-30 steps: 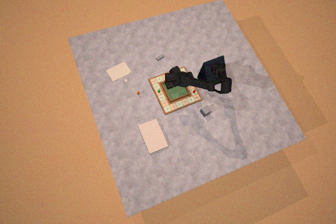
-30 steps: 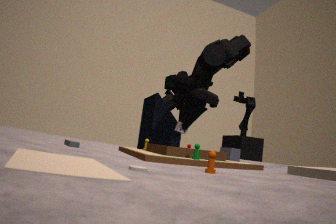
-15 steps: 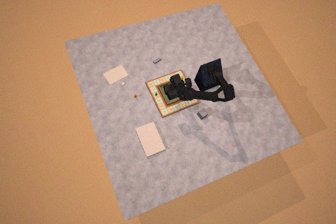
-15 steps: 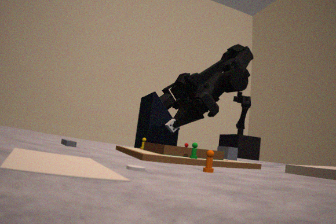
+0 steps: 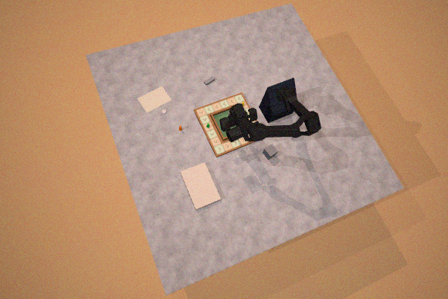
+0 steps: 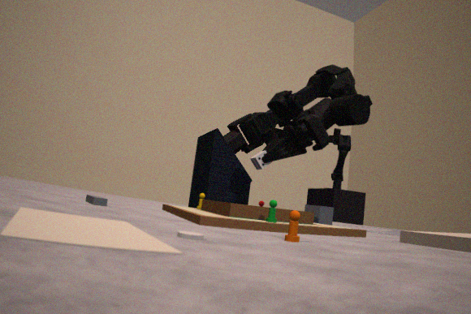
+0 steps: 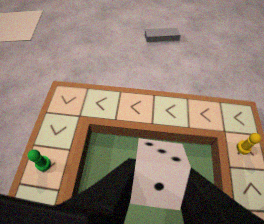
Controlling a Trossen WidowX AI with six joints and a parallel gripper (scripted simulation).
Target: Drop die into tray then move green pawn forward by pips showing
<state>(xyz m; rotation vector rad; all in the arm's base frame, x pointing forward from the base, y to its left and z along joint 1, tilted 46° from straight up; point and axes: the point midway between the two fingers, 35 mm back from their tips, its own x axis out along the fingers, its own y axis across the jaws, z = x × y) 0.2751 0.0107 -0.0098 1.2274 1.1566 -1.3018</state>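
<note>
My gripper tip is right at the white die. Also, from my gripper tip: yellow pawn: 120 mm behind, 60 mm to the right, 90 mm below; green pawn: 110 mm ahead, 30 mm to the right, 90 mm below; green tray: 110 mm below.
</note>
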